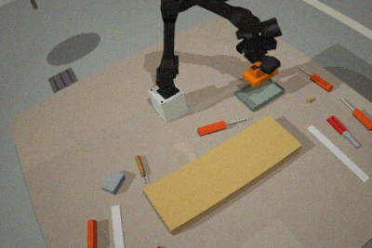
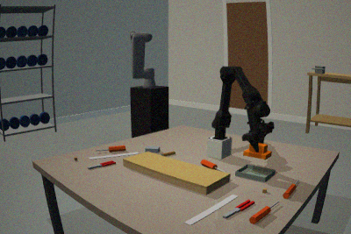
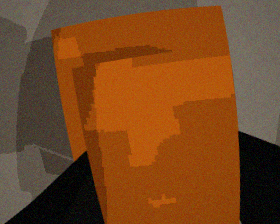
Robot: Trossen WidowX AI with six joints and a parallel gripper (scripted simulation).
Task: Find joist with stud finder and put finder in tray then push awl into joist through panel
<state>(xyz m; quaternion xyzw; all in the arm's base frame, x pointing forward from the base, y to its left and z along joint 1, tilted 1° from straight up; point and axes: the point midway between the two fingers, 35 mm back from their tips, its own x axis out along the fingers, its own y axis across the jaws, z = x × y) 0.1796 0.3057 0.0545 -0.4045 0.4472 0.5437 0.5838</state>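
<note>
My gripper tip is now 1 cm to the left of the grey-green tray and 11 cm above it. From my gripper tip the other things lie so: orange stud finder (2 cm to the right, 2 cm above); then grey block (3 cm behind, 67 cm to the right, 11 cm below); then awl (57 cm to the right, 12 cm below).
</note>
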